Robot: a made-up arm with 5 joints.
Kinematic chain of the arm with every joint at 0, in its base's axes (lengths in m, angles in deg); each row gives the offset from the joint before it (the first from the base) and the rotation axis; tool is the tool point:
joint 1: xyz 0 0 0.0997 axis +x
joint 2: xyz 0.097 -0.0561 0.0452 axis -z
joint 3: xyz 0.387 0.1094 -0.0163 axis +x
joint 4: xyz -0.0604 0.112 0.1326 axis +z
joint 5: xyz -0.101 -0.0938 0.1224 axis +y
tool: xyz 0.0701 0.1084 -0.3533
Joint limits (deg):
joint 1: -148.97..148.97
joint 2: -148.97..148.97
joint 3: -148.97..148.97
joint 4: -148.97..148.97
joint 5: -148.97..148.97
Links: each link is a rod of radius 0.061 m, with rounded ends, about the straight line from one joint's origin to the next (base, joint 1, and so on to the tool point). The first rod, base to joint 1, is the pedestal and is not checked.
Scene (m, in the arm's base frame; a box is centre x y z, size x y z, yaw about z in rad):
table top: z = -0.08
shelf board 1: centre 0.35 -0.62 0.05 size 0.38 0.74 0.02 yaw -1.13
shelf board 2: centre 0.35 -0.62 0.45 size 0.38 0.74 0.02 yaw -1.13
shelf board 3: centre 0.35 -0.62 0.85 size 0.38 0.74 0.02 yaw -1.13
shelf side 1: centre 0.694 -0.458 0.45 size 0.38 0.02 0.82 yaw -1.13
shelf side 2: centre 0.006 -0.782 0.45 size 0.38 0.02 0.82 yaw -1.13
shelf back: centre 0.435 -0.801 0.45 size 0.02 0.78 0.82 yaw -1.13
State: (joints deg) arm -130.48 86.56 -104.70 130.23 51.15
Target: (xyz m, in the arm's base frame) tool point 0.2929 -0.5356 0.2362
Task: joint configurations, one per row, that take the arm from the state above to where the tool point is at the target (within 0.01 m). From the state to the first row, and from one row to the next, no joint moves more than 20 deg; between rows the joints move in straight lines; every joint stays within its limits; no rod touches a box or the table.
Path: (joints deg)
1: -128.39 93.77 -110.23 111.56 57.53
2: -126.29 100.99 -115.77 92.90 63.91
3: -124.20 108.20 -121.30 74.23 70.29
4: -122.11 115.41 -126.84 55.57 76.67
5: -120.01 122.63 -132.37 36.90 83.05
6: -117.92 129.84 -137.90 18.24 89.43
7: -115.83 137.06 -143.44 -0.43 95.81
8: -113.73 144.27 -148.97 -19.09 102.19
9: -98.33 144.97 -148.97 -8.32 117.78
10: -82.92 145.66 -148.97 2.44 133.38
11: -67.52 146.36 -148.97 13.21 148.97

